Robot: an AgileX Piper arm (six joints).
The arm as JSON. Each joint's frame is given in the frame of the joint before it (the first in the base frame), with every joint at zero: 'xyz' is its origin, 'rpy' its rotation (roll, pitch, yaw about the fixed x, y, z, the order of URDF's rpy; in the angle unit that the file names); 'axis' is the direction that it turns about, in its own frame. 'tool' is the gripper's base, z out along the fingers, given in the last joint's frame.
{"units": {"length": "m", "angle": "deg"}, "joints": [
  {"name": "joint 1", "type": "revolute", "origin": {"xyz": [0.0, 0.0, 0.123], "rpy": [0.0, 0.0, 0.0]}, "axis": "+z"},
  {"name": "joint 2", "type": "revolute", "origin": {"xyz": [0.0, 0.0, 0.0], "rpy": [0.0, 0.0, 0.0]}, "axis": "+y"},
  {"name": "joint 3", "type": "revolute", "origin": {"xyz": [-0.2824, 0.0, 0.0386], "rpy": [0.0, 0.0, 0.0]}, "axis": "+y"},
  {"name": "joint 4", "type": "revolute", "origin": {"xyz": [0.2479, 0.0, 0.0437], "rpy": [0.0, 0.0, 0.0]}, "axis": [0.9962, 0.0, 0.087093]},
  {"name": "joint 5", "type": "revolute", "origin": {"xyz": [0.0, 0.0, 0.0], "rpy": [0.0, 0.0, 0.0]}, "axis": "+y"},
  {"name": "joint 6", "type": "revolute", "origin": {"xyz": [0.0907, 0.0, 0.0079], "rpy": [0.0, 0.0, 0.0]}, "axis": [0.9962, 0.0, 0.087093]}
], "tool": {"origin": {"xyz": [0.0, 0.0, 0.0], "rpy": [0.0, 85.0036, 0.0]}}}
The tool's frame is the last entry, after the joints.
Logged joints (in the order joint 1, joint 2, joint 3, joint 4, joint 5, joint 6), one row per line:
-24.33, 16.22, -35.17, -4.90, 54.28, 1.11
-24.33, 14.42, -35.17, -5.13, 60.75, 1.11
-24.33, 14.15, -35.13, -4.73, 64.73, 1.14
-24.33, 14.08, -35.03, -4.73, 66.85, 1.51
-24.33, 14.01, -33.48, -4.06, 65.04, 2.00
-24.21, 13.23, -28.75, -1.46, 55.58, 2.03
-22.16, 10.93, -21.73, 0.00, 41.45, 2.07
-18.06, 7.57, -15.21, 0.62, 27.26, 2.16
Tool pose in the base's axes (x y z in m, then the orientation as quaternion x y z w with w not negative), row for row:
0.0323, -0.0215, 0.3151, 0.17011, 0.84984, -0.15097, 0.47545
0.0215, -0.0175, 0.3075, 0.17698, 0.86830, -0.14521, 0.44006
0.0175, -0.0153, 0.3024, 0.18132, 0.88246, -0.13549, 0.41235
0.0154, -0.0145, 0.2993, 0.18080, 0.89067, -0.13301, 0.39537
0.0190, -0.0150, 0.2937, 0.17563, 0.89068, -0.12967, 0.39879
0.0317, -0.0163, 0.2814, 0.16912, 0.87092, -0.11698, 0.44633
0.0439, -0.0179, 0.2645, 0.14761, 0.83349, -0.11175, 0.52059
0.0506, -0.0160, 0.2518, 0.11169, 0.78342, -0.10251, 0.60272
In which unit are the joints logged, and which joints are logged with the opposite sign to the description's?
The joints are logged in degrees. Opposite sign: joint 6.
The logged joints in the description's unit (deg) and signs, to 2 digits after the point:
-24.33, 16.22, -35.17, -4.90, 54.28, -1.11
-24.33, 14.42, -35.17, -5.13, 60.75, -1.11
-24.33, 14.15, -35.13, -4.73, 64.73, -1.14
-24.33, 14.08, -35.03, -4.73, 66.85, -1.51
-24.33, 14.01, -33.48, -4.06, 65.04, -2.00
-24.21, 13.23, -28.75, -1.46, 55.58, -2.03
-22.16, 10.93, -21.73, 0.00, 41.45, -2.07
-18.06, 7.57, -15.21, 0.62, 27.26, -2.16

